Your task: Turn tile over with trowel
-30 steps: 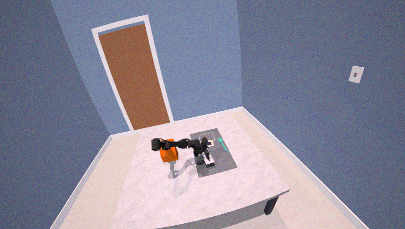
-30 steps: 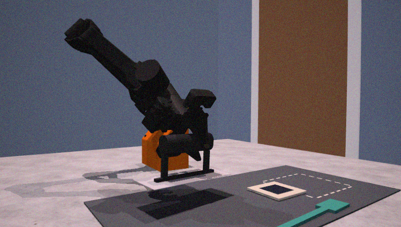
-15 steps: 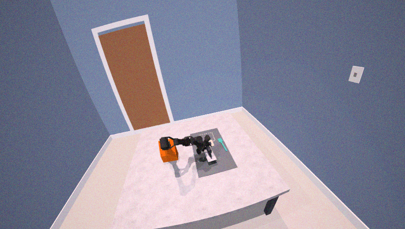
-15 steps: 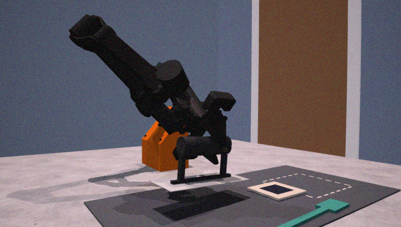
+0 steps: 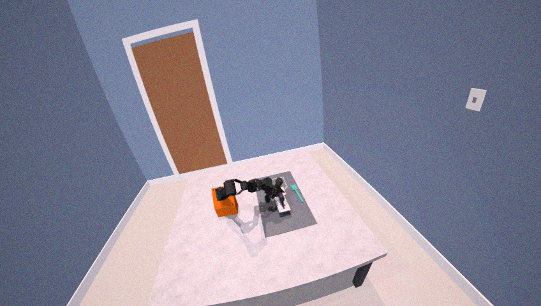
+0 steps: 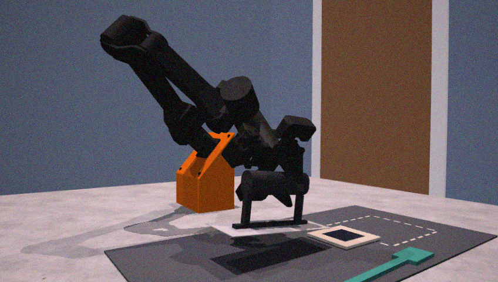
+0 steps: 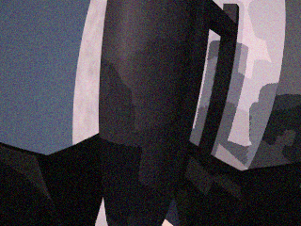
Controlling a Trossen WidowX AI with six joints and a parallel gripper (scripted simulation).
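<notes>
Now: gripper tip 11 cm above the dark mat, 7 cm to the right of it and 2 cm past it. From my gripper tip the other things lie so: tile (13 cm to the left, 9 cm below, 2 cm behind); then teal t-shaped tool (11 cm ahead, 10 cm to the left, 9 cm below).
</notes>
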